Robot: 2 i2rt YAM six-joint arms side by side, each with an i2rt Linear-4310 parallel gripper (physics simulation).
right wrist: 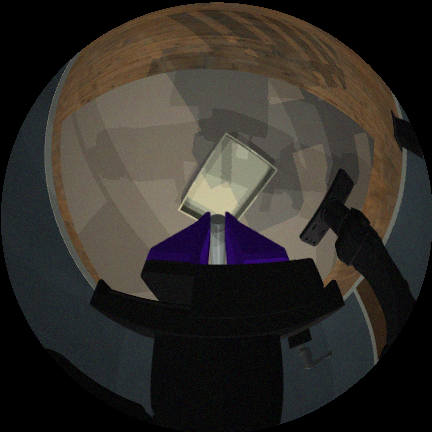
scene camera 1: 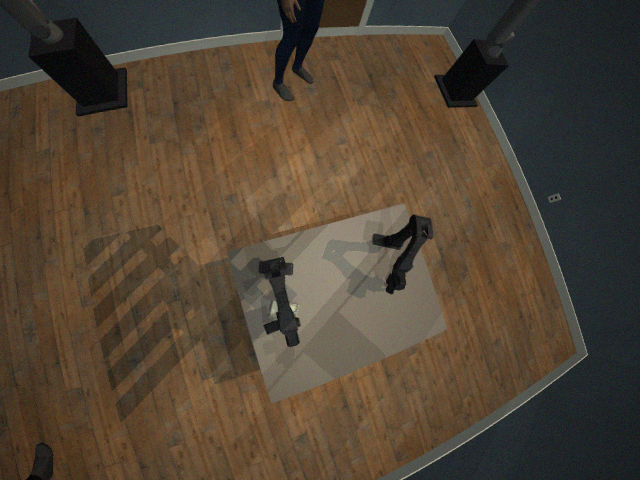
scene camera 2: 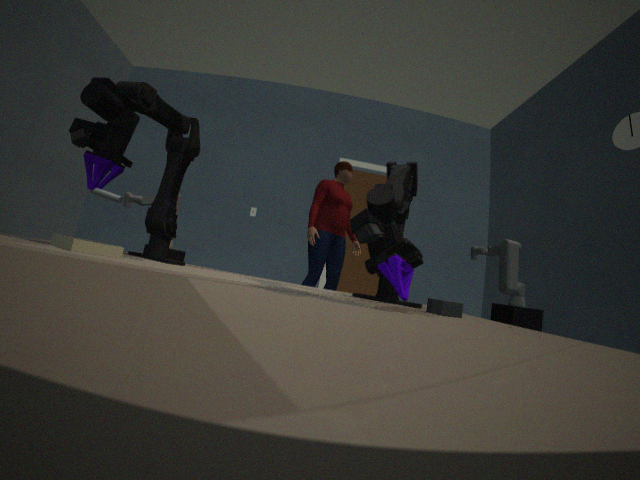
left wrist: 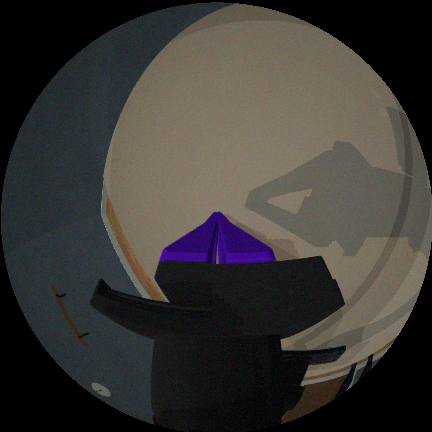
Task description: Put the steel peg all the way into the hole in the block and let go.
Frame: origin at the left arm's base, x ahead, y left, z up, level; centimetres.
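Seen in the pictures: left gripper, fingertip midpoint: (scene camera 2: 404, 299) (left wrist: 216, 217); right gripper, fingertip midpoint: (right wrist: 217, 217) (scene camera 2: 92, 190); left arm's base, origin of the base link: (scene camera 1: 386, 241) (scene camera 2: 386, 302) (left wrist: 296, 356); right arm's base, origin of the base link: (right wrist: 328, 208) (scene camera 2: 155, 259).
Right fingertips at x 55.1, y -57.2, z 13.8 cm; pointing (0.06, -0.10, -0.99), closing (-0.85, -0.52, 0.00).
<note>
Offsets run from my right fingertips to a thing's middle. Level surfaces: height alone.
The steel peg {dx -2.0, dy +3.2, dz -0.4 cm} (scene camera 2: 107, 194) (right wrist: 217, 245) is a smooth silver rod. My right gripper (scene camera 2: 92, 189) (right wrist: 217, 217) is shut on it; in scene camera 2 the peg slants out from the fingertips, high above the table. My left gripper (scene camera 2: 404, 299) (left wrist: 216, 217) is shut with its purple fingertips together and nothing between them, low over the table. The grey block {dx -42.0, dy +72.8, dz -12.1 cm} (scene camera 2: 444, 307) rests on the table just right of the left gripper in scene camera 2. Its hole does not show there, and the block does not show in the left wrist view.
A pale yellow open tray {dx -1.8, dy +0.2, dz -12.5 cm} (scene camera 1: 273, 309) (scene camera 2: 87, 246) (right wrist: 220, 196) lies on the light table top {dz -13.8 cm} (scene camera 1: 325, 289) beneath the right arm. In scene camera 1 the left arm's base is at the table's upper right. A person (scene camera 2: 330, 217) stands beyond the table.
</note>
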